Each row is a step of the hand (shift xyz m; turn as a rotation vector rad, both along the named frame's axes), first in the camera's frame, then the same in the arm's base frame.
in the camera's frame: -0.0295 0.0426 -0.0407 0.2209 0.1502 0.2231
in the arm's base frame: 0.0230 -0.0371 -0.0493 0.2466 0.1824 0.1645
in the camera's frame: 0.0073 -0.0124 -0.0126 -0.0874 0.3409 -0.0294
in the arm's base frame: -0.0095 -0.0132 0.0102 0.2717 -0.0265 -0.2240
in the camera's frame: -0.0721 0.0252 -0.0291 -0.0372 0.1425 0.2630
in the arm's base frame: -0.0090 -0.0186 -0.0791 0.1383 0.2610 -0.0599
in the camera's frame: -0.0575 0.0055 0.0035 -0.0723 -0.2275 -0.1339
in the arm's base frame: -0.0181 0.0120 -0.0537 -0.2484 -0.1143 0.0127
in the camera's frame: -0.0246 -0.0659 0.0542 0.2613 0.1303 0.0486
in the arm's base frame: -0.0650 0.0593 0.0120 0.2291 0.0045 0.1874
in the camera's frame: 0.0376 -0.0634 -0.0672 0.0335 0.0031 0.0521
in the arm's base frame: -0.0485 -0.0701 0.0518 0.0212 0.0463 0.0354
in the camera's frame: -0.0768 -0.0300 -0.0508 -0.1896 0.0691 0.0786
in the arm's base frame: -0.0631 -0.0377 -0.0631 -0.0071 0.1041 -0.1897
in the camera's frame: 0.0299 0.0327 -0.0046 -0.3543 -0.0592 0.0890
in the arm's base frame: 0.0415 -0.0101 0.0128 -0.1898 0.1433 -0.2836
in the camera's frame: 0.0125 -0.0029 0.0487 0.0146 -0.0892 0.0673
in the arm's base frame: 0.0069 0.0463 0.0185 -0.0690 0.0671 0.0586
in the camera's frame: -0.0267 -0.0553 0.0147 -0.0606 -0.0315 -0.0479
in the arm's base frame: -0.0598 0.0203 0.0007 -0.0576 -0.0372 -0.0475
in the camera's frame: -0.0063 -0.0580 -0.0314 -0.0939 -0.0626 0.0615
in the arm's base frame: -0.0581 -0.0283 0.0145 -0.0895 0.0769 -0.0509
